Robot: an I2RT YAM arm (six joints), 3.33 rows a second.
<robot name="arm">
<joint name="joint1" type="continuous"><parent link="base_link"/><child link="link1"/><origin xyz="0 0 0.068" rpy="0 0 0"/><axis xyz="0 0 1"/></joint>
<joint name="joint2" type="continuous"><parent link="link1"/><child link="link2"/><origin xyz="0.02 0.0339 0.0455" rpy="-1.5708 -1.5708 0"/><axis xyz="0 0 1"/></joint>
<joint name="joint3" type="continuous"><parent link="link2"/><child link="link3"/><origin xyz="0 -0.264 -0.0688" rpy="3.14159 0 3.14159"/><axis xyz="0 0 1"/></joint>
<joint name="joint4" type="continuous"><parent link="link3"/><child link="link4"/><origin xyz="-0.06 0.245 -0.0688" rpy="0 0 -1.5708"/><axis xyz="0 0 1"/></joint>
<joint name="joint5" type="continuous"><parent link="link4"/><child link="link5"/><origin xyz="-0.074 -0.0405 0.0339" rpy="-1.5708 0 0"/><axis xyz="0 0 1"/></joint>
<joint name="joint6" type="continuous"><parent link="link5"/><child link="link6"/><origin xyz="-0.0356 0 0.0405" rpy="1.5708 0 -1.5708"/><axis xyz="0 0 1"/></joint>
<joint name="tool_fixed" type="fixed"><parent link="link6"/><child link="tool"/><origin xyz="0 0 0" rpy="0 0 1.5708"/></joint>
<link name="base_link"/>
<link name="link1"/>
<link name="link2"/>
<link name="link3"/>
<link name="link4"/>
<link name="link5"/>
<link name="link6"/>
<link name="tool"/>
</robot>
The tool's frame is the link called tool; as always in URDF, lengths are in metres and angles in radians. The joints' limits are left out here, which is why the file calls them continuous.
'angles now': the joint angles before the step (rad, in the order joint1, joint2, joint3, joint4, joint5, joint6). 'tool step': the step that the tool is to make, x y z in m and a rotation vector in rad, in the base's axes. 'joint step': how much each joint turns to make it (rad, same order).
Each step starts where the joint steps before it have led.
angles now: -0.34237 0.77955 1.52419 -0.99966 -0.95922 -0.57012
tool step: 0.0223 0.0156 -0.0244 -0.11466 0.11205 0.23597
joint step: 0.28466 0.06396 -0.03526 -0.12771 0.09353 -0.17656
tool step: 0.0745 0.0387 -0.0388 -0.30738 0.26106 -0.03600
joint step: 0.32654 0.24864 0.00043 -0.05978 0.45253 -0.01516
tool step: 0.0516 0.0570 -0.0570 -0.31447 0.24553 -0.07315
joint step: 0.21444 0.26368 -0.00110 -0.05479 0.32948 0.11593
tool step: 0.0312 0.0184 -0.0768 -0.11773 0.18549 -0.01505
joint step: 0.00938 0.16011 -0.14258 0.08485 0.02435 0.01703
